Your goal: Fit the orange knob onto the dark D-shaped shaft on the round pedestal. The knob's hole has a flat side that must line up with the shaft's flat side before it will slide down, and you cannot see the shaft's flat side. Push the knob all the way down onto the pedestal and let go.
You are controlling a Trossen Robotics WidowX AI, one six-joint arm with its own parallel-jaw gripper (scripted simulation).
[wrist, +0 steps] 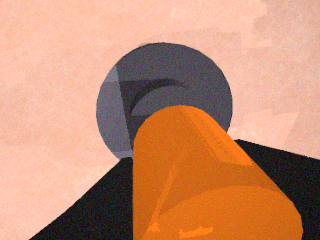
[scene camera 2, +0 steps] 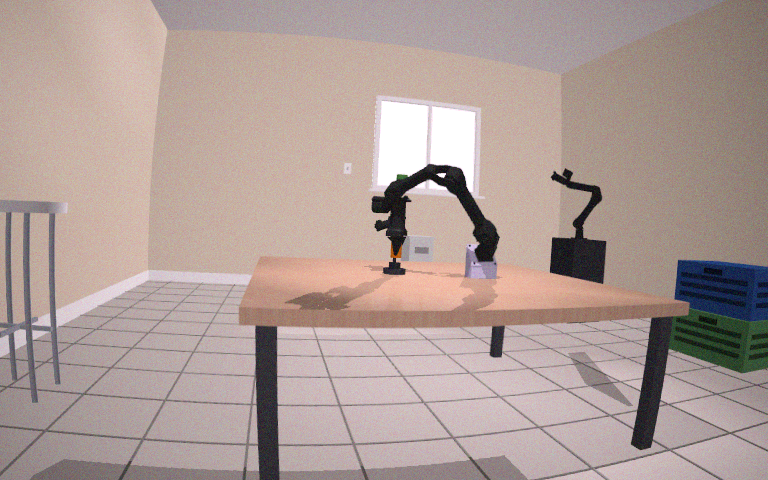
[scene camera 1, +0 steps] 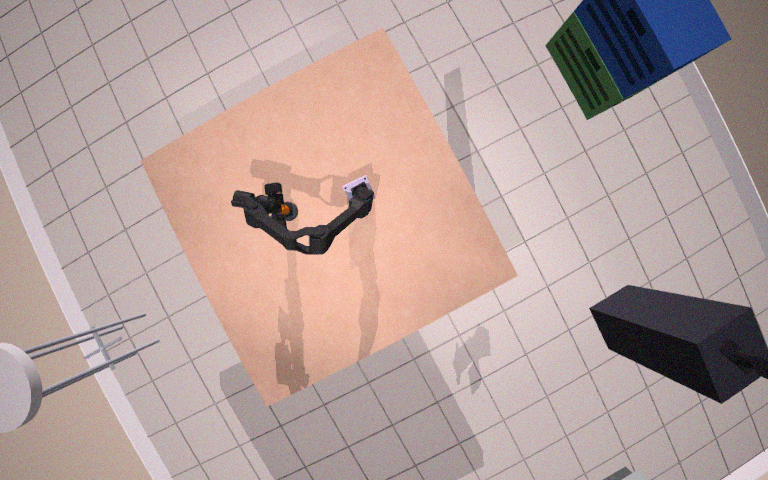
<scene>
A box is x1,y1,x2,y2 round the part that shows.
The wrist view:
gripper: [28,139,319,239]
orange knob: [133,105,302,239], held by the gripper
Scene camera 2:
gripper: [374,213,406,255]
</scene>
